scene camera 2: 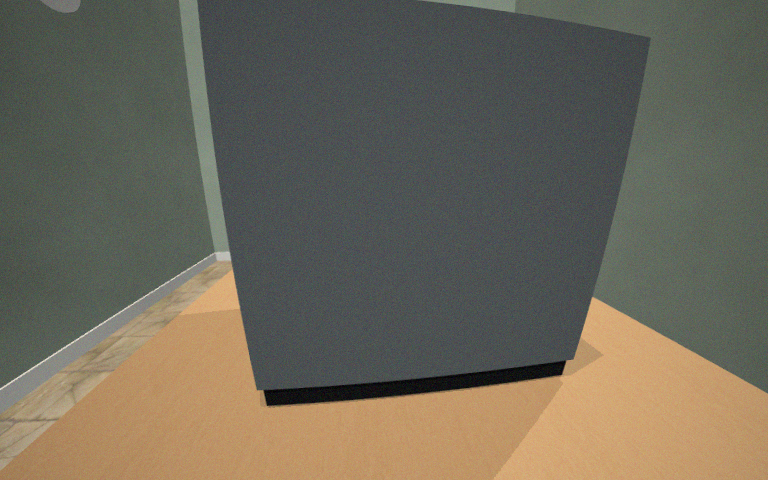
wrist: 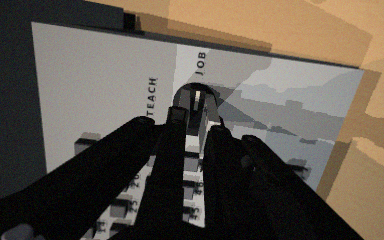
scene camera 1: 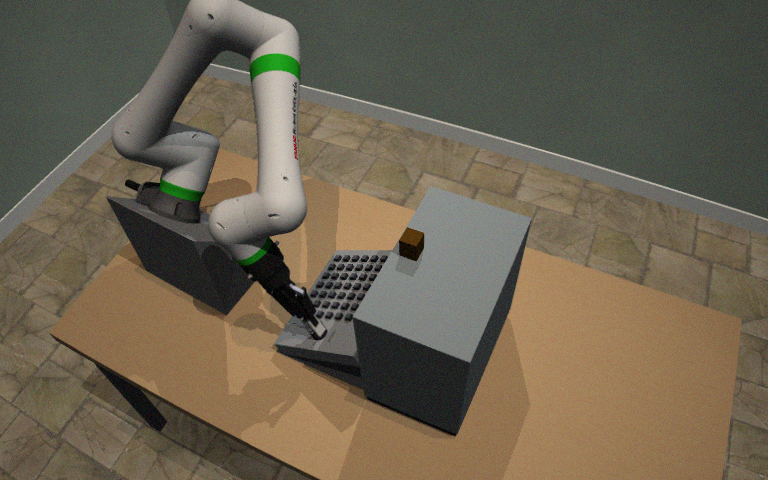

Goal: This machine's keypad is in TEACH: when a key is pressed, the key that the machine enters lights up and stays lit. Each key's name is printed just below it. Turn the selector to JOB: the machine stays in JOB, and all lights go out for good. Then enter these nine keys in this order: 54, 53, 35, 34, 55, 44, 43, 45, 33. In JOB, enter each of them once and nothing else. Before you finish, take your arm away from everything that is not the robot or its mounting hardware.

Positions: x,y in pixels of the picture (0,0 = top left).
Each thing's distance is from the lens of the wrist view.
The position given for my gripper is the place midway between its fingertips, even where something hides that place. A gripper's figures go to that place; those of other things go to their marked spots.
my gripper [wrist: 194,106]: 0.21 m
selector knob [wrist: 198,91]: 0.19 m
sloped keypad [wrist: 91,81]: 0.23 m
The marked spots on the sloped keypad and the selector knob are 0.10 m apart.
